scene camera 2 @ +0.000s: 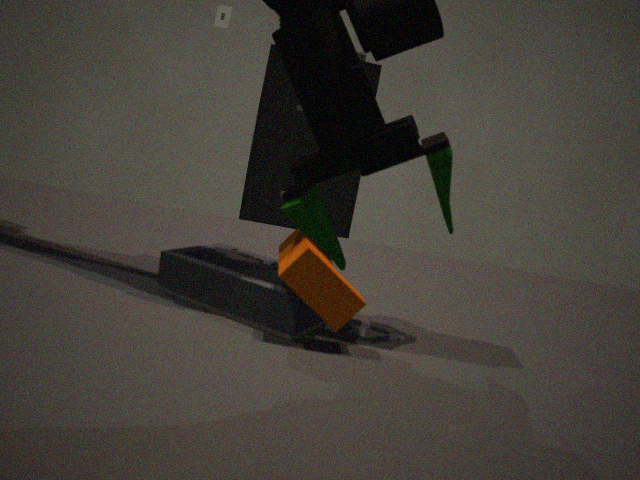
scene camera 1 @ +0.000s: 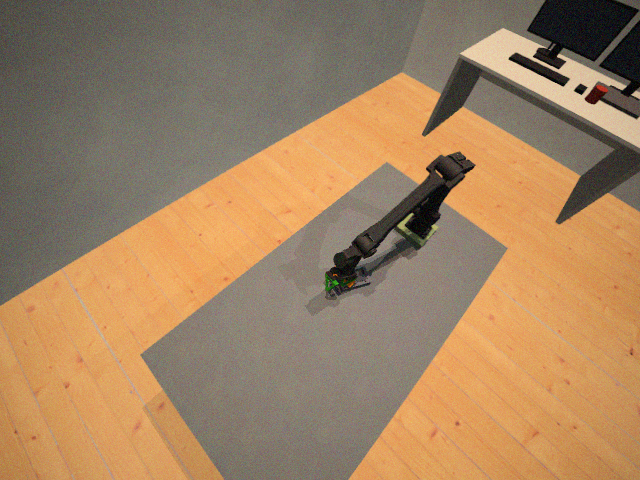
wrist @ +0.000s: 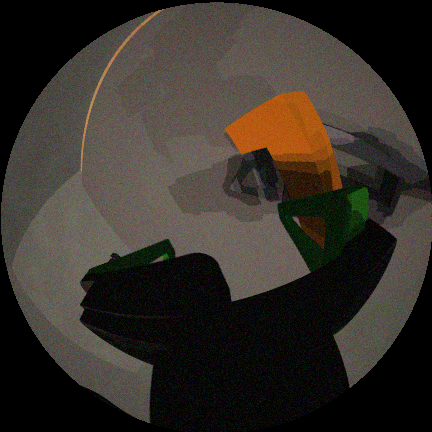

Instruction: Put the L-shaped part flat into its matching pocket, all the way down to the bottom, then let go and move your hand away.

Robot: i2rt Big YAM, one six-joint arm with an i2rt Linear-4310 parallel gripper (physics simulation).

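Frame: origin at the arm's base, x ahead, y left, z up, level; millimetres.
Where they show: gripper, fingertip midpoint: (scene camera 2: 396, 250) (scene camera 1: 334, 287) (wrist: 223, 228); arm's base, origin of the base link: (scene camera 1: 418, 227).
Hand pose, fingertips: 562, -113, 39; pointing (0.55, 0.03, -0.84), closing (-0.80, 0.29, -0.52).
Things, the pixels of their top centre, and the offset from my fingertips, as dx, dy, dz. Level surfaces: height alone.
- orange L-shaped part, middle of its top: (wrist: 299, 199) (scene camera 2: 324, 236) -64, -7, +2
- dark grey pocket block, middle of its top: (scene camera 2: 253, 265) (wrist: 356, 190) (scene camera 1: 353, 276) -115, +27, -39
- grey mat, its level: dz -76
The orange L-shaped part (scene camera 2: 320, 289) (wrist: 280, 125) is tilted, with one end raised, at the near end of the dark grey pocket block (scene camera 2: 227, 289) (scene camera 1: 361, 285). It is not lying flat. My gripper (scene camera 2: 397, 250) (wrist: 223, 228) is open, with its green fingers wide apart and nothing between them. In scene camera 2 its left finger overlaps the part's upper edge and appears to touch it; the right finger hangs free to the right. In the wrist view the finger on the right covers part of the orange piece. The pocket's inside is mostly hidden by the part and shadow.
A grey mat (scene camera 1: 310, 372) lies under the arm on the wooden floor (scene camera 1: 516, 372). The arm's base stands on a pale green plate (scene camera 1: 406, 235). A white desk (scene camera 1: 522, 59) with monitors stands at the back right. A dark cabinet (scene camera 2: 266, 155) stands behind the gripper in scene camera 2.
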